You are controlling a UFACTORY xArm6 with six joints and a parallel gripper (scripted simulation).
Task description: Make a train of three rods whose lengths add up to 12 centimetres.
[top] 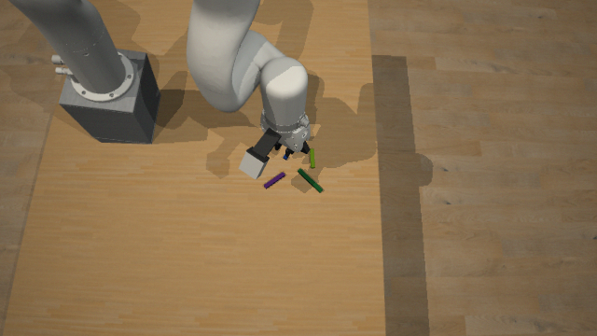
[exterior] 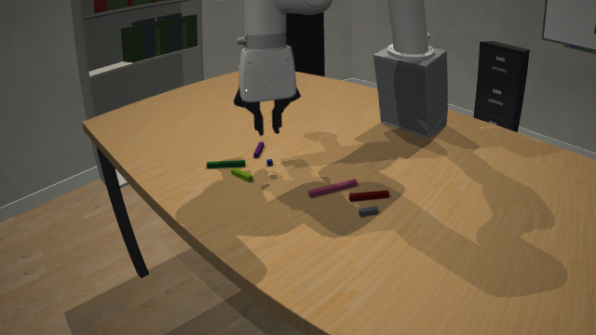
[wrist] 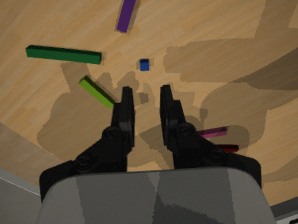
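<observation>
Right now my hand is 8 cm above the blue rod. From my hand the other things lie so: green rod 8 cm below, 6 cm to the right, 6 cm ahead; then purple rod 8 cm below, 6 cm to the right, 3 cm behind; then lime rod 8 cm below, 7 cm ahead.
</observation>
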